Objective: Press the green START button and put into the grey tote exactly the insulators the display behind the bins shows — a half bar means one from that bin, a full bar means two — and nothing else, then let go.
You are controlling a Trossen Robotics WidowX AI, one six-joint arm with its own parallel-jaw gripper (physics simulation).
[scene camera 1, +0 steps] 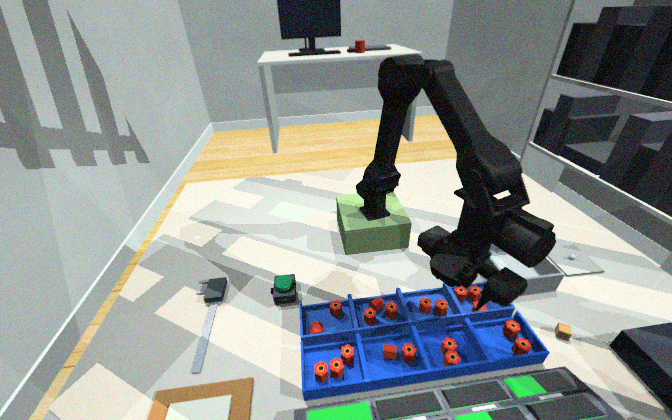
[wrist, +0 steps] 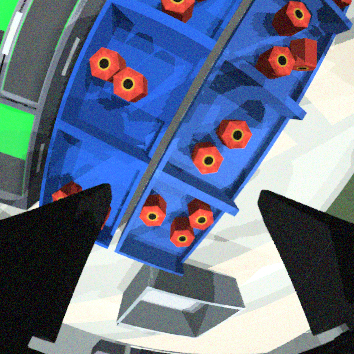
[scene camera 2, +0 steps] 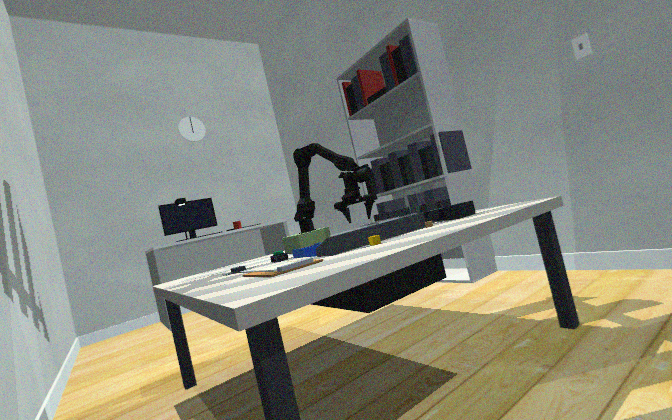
Labels:
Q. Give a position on a grey tote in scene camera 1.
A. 545,277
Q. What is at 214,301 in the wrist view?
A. A grey tote.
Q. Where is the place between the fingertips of my gripper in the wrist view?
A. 187,194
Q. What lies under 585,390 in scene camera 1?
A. A display.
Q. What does my gripper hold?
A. Nothing.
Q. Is my gripper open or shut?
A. Open.

